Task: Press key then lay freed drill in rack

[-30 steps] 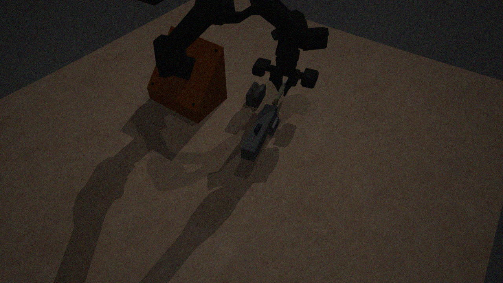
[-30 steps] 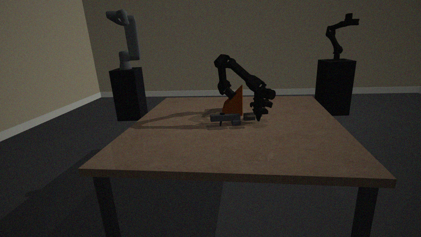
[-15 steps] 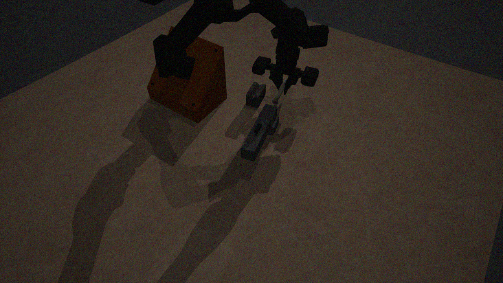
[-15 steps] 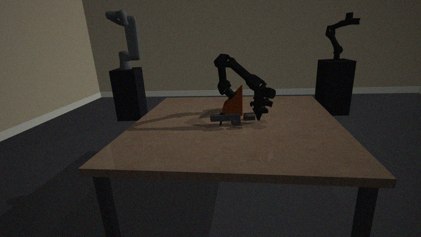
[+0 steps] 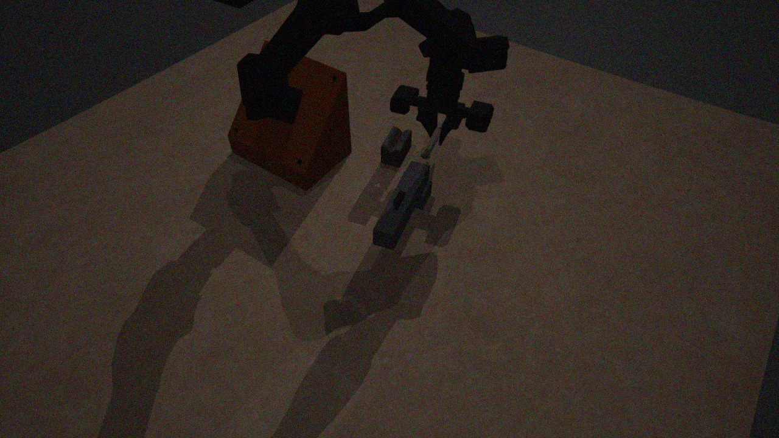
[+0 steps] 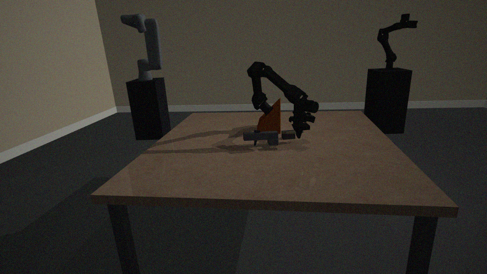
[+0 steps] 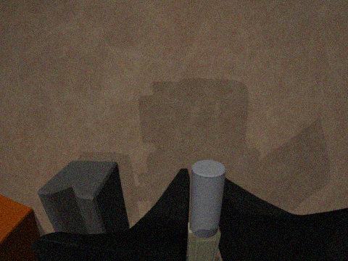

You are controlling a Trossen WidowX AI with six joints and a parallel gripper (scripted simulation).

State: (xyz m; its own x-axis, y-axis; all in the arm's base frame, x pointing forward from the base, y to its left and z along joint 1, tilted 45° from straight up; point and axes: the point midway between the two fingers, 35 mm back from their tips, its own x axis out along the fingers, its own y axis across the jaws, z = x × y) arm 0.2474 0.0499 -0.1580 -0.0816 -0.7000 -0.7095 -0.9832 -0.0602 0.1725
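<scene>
Now: gripper tip 10 mm short of the drill, 40 mm to the left of it and 40 mm below it. Also, from my gripper tip: dark key: 40 mm ahead, 230 mm to the right, 30 mm above; rack: 70 mm behind, 50 mm to the right; grey-blue block: 30 mm ahead, 200 mm to the right, 20 mm above.
</scene>
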